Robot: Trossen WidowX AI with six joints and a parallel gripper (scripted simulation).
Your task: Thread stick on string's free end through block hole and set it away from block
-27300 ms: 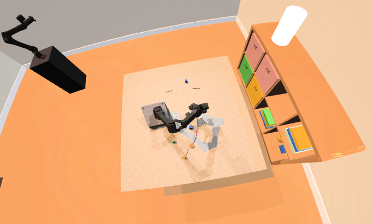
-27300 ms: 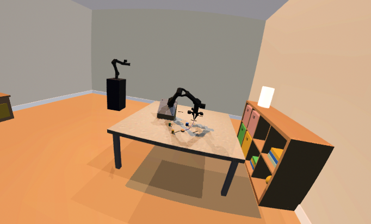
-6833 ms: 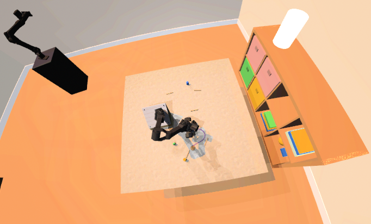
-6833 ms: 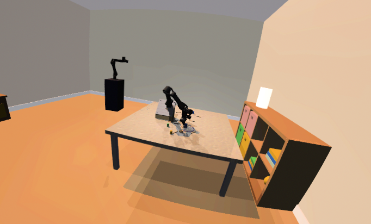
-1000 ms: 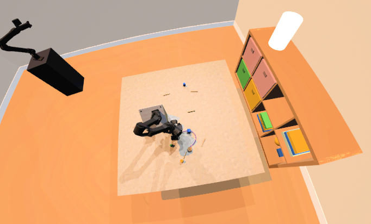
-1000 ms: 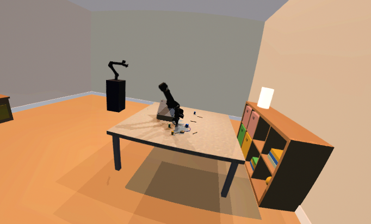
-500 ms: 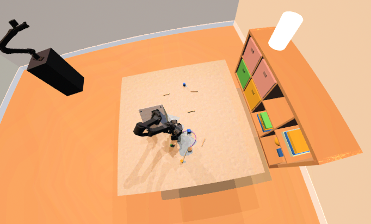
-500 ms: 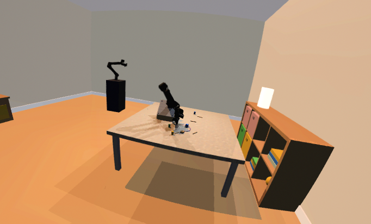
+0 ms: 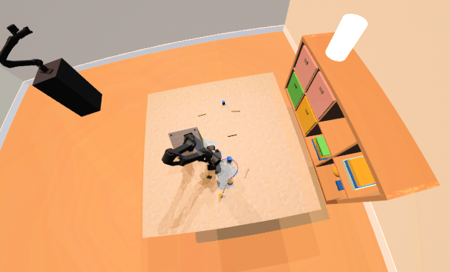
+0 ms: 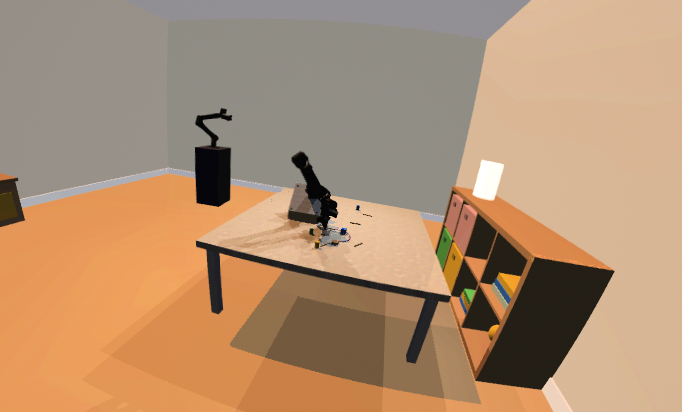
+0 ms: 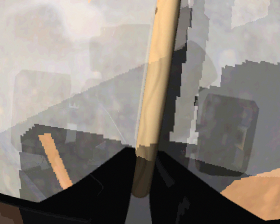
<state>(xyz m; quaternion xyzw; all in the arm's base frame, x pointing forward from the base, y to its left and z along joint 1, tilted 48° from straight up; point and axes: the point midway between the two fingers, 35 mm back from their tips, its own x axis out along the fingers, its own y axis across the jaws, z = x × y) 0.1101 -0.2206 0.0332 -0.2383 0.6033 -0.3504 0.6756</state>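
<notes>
Now: gripper tip 40 mm short of the thin wooden stick, 10 mm to the left of it and 10 mm below it. Round my gripper tip: green piece: 70 mm behind, 110 mm to the right, 20 mm above; then round wooden button: 80 mm ahead, 190 mm to the right, 10 mm above; then blue block: 120 mm ahead, 20 mm to the right, 20 mm above.
</notes>
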